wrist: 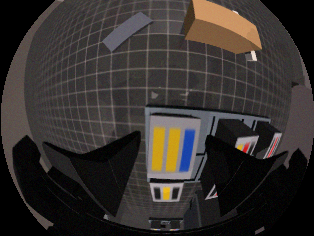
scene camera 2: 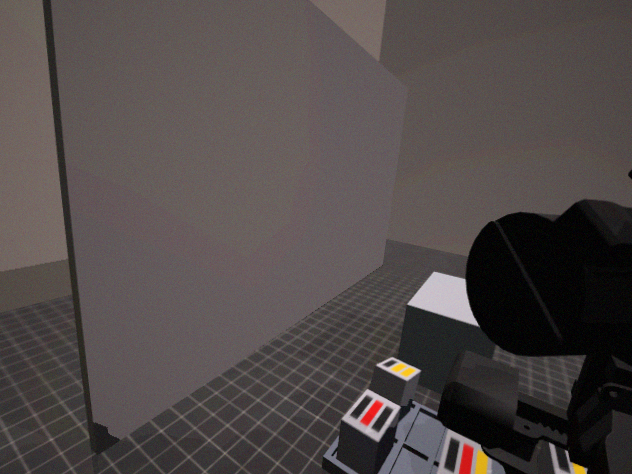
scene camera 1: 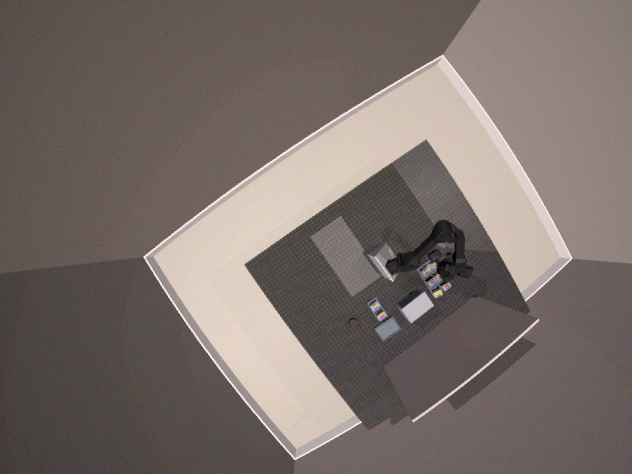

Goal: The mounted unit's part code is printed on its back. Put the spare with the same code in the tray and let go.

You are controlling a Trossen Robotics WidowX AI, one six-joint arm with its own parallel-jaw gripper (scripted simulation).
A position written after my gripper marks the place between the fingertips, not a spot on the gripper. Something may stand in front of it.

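Grey panel (scene camera 1: pixel 456 350) in sight. My gripper (wrist: pixel 174 138) open, holds nothing.
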